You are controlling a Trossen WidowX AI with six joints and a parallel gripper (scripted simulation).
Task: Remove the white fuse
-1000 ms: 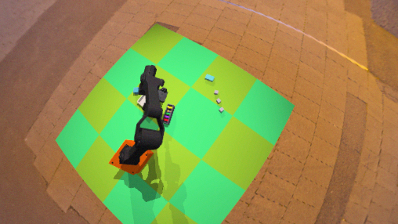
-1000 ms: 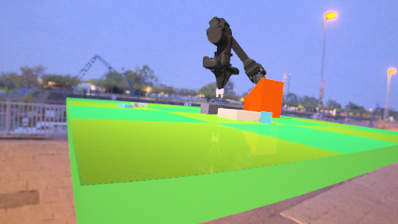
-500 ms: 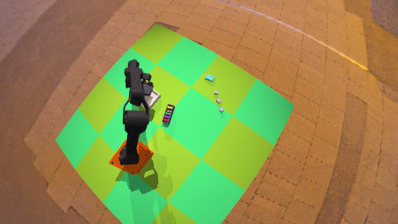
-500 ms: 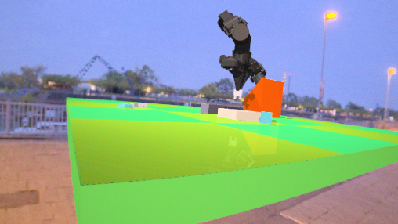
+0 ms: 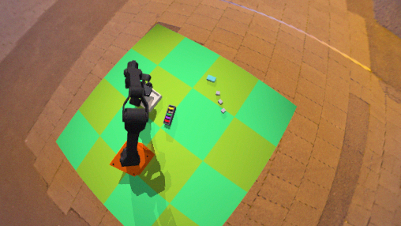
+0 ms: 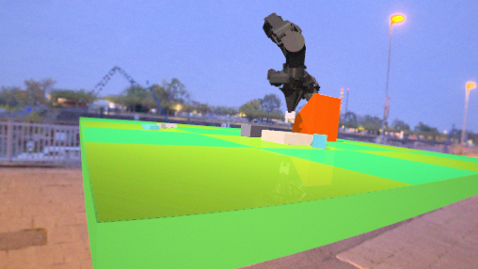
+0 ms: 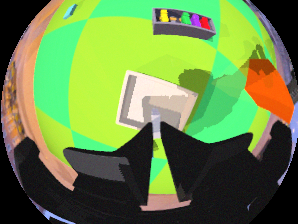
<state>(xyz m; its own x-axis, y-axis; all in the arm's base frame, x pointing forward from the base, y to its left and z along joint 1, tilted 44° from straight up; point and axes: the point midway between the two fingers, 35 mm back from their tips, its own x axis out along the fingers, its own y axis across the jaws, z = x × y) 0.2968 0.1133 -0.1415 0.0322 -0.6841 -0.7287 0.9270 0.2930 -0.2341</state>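
Now: gripper tip 1 cm above the white fuse. Round my gripper tip: tray (9 cm below); then small cyan cube (2 cm behind, 11 cm to the left, 7 cm below).
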